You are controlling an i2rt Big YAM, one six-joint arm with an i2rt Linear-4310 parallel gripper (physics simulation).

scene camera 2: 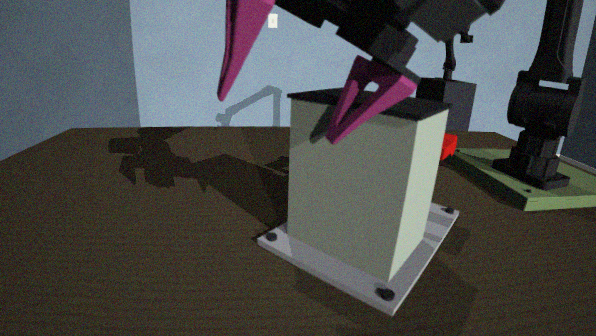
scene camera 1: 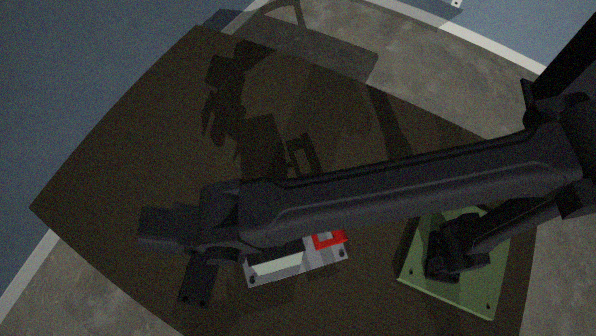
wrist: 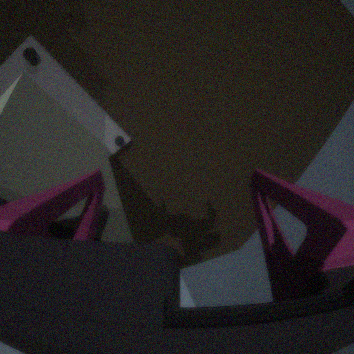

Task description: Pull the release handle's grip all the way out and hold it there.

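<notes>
The red grip of the release handle [scene camera 1: 331,245] [scene camera 2: 448,147] shows beside the arm in scene camera 1 and behind the box's right edge in scene camera 2. The rest of the handle is hidden. The pale green box [scene camera 1: 280,264] [scene camera 2: 345,185] [wrist: 50,135] has a dark top and stands on a grey base plate [scene camera 2: 327,276] [wrist: 70,97] with dark bolts. My gripper [scene camera 2: 277,119] [wrist: 176,177] is open and empty, with magenta fingers spread wide. One finger is in front of the box's upper face in scene camera 2; the other is up to its left. The grip does not show in the wrist view.
My dark arm [scene camera 1: 400,185] crosses above the box in scene camera 1 and hides part of it. The arm's base stands on a green plate [scene camera 1: 480,300] [scene camera 2: 550,202] to the right. The dark brown table [scene camera 1: 125,125] [scene camera 2: 150,250] carries shadows of the arm.
</notes>
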